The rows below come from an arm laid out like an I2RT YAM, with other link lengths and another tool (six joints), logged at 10 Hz.
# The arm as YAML. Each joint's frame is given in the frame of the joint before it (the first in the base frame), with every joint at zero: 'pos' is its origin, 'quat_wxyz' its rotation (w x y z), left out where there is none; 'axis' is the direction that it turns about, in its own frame. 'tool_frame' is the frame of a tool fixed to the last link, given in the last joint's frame.
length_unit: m
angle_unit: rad
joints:
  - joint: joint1
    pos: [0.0, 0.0, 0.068]
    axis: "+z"
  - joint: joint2
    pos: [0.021, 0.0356, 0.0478]
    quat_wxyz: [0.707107, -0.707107, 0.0, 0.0]
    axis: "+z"
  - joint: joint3
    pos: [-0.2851, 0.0, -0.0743]
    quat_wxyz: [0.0, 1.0, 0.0, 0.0]
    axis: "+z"
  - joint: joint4
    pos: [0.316, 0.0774, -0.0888]
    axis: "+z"
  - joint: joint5
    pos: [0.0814, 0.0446, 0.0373]
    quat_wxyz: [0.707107, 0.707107, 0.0, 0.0]
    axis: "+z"
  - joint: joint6
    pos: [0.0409, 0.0, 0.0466]
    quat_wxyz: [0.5, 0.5, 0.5, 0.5]
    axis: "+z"
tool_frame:
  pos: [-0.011, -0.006, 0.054]
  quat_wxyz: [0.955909, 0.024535, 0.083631, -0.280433]
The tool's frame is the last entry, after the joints.
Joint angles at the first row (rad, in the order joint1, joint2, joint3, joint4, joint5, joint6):
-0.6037, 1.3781, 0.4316, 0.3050, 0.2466, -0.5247
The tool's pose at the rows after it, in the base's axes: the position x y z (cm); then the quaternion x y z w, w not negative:
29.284 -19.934 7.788 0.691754 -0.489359 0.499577 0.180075
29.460 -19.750 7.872 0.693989 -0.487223 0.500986 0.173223
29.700 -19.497 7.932 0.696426 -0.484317 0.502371 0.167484
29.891 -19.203 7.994 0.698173 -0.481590 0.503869 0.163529
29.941 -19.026 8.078 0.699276 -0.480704 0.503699 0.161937
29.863 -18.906 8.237 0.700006 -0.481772 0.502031 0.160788
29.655 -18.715 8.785 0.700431 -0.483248 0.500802 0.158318
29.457 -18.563 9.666 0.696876 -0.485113 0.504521 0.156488
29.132 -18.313 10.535 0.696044 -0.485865 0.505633 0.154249
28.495 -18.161 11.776 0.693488 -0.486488 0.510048 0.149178
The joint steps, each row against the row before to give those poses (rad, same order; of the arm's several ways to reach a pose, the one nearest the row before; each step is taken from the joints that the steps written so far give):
0.0004, -0.0019, 0.0016, -0.0027, -0.0023, 0.0019
0.0038, -0.0019, 0.0019, -0.0034, -0.0122, 0.0019
0.0077, 0.0000, 0.0023, -0.0019, -0.0076, 0.0019
0.0091, -0.0023, 0.0000, -0.0012, -0.0027, 0.0023
0.0049, -0.0054, 0.0000, -0.0068, 0.0000, 0.0019
0.0016, -0.0114, 0.0000, -0.0160, -0.0004, 0.0034
0.0004, -0.0313, 0.0000, -0.0351, -0.0034, 0.0046
0.0003, -0.0404, 0.0000, -0.0325, -0.0008, 0.0069
0.0000, -0.0462, -0.0004, -0.0438, -0.0034, 0.0034
-0.0114, -0.0671, -0.0035, -0.0535, -0.0175, -0.0008

